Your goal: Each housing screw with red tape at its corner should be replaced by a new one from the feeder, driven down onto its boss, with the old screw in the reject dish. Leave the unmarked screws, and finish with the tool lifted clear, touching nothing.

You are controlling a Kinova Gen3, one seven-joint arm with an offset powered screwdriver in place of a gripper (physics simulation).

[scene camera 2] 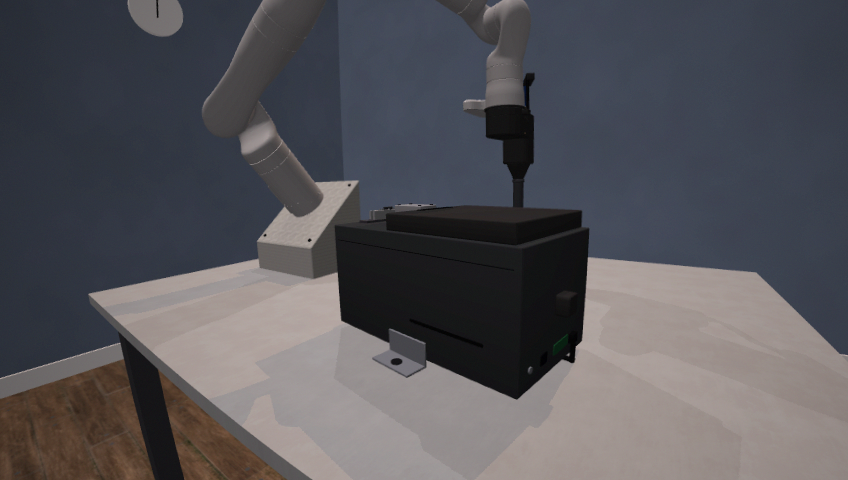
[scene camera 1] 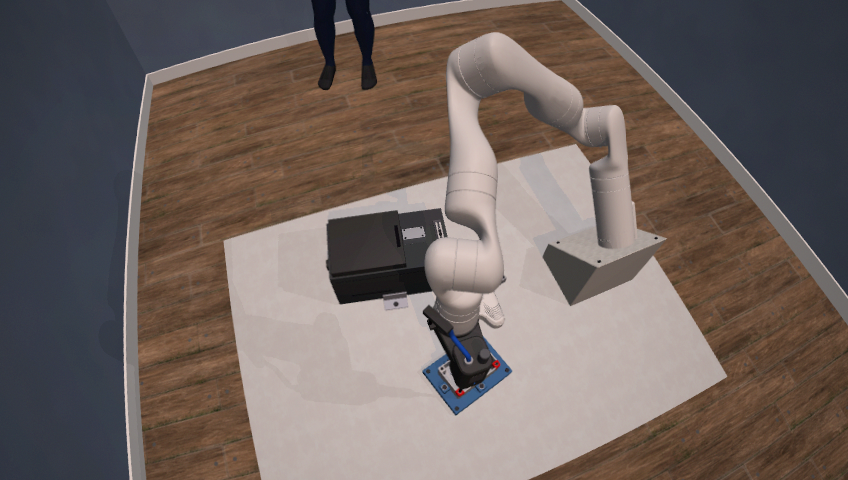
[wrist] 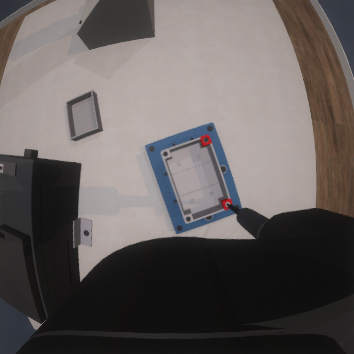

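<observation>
My gripper, a black screwdriver, has its bit tip at the lower-right taped corner of the housing in the wrist view. The bit covers part of that corner; whether it touches or bears a screw cannot be told. Another red-taped corner has a dark centre. Unmarked screws sit at the two left corners. The grey reject dish shows no screw inside. The black feeder hides the tip in scene camera 2.
The housing lies on a blue plate on the pale table. The arm's wedge base stands beyond the dish. A small metal bracket sits at the feeder's side.
</observation>
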